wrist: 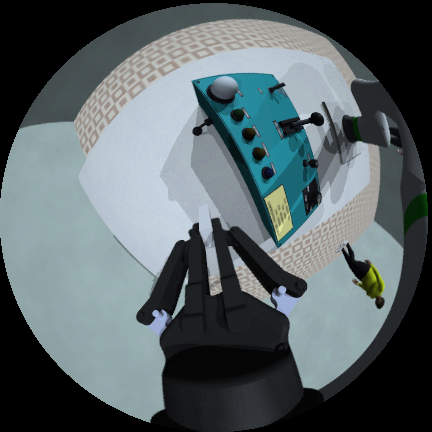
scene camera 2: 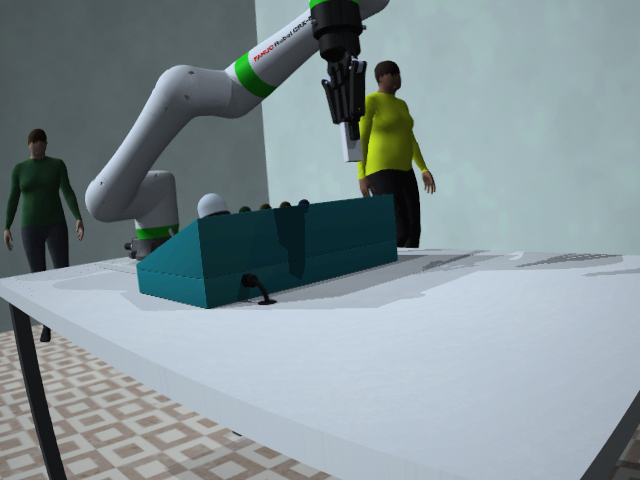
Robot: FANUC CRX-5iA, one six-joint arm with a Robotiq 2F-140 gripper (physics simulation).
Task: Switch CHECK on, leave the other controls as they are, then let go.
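Frame: origin at the arm's base, x ahead, y left, z up, level; centimetres.
Seen in the pictures: gripper, fingertip midpoint: (wrist: 205, 212) (scene camera 2: 353, 161); arm's base, origin of the base link: (wrist: 348, 128).
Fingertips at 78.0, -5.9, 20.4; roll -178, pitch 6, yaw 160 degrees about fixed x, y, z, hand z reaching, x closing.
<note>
Offsets run from my fingertips to a thing's top centre, as dx, dy, dz. "spot": to the spot under its first point.
The teal control box (scene camera 2: 330, 237) (wrist: 260, 112) stands on the table. Its sloped face shows in the wrist view, with a small lever {-32.9, -16.8, -9.5} (wrist: 277, 88), a large ball-ended lever {-36.7, -4.6, -5.5} (wrist: 316, 119), a small black knob {-31.1, +7.1, -8.9} (wrist: 312, 163) and a dark plate {-29.8, +19.1, -9.8} (wrist: 309, 200) near one end. The labels are too small to read, so I cannot tell which control is CHECK or how it is set. My gripper (scene camera 2: 353, 135) (wrist: 205, 212) is shut with nothing held. A pale narrow piece shows at its fingertips. It hangs above the box, apart from every control.
A white dome {spot: -14.7, -20.4, -5.4} (scene camera 2: 211, 205) (wrist: 224, 88), a green button {spot: -15.1, -11.8, -6.7} (wrist: 237, 115), a blue button {spot: -14.6, +1.8, -6.4} (wrist: 268, 172) and a yellow label {spot: -13.6, +13.4, -8.1} (wrist: 278, 212) are on the box. A black lever {spot: -11.8, -14.3, -20.8} (scene camera 2: 258, 290) (wrist: 202, 127) sticks out of its back. A person in yellow (scene camera 2: 388, 134) (wrist: 372, 282) stands beyond the table.
</note>
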